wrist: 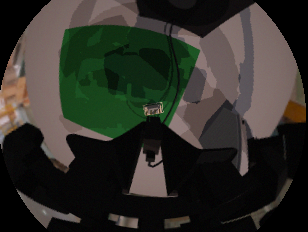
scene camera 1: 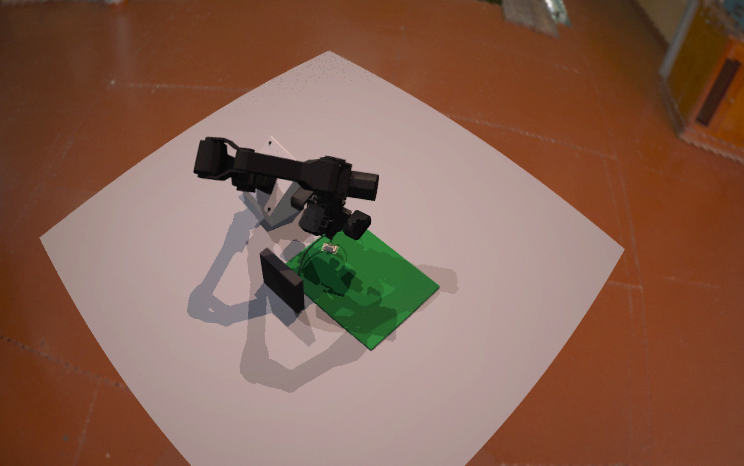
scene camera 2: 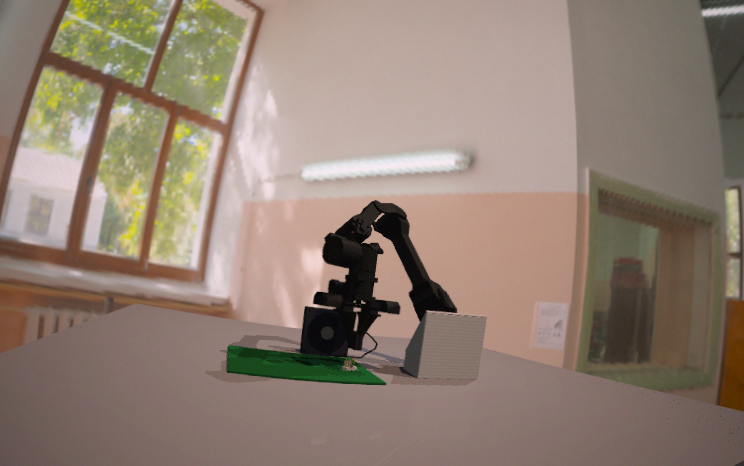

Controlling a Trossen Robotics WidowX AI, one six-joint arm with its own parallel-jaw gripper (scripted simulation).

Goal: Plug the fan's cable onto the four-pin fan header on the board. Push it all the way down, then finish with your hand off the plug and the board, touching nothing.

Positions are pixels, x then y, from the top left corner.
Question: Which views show my gripper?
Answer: The wrist view, scene camera 1 and scene camera 2: all of them.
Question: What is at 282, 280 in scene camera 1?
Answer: A black fan.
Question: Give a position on a green board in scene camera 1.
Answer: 368, 288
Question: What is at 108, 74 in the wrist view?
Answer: A green board.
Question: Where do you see a green board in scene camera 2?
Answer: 251, 361
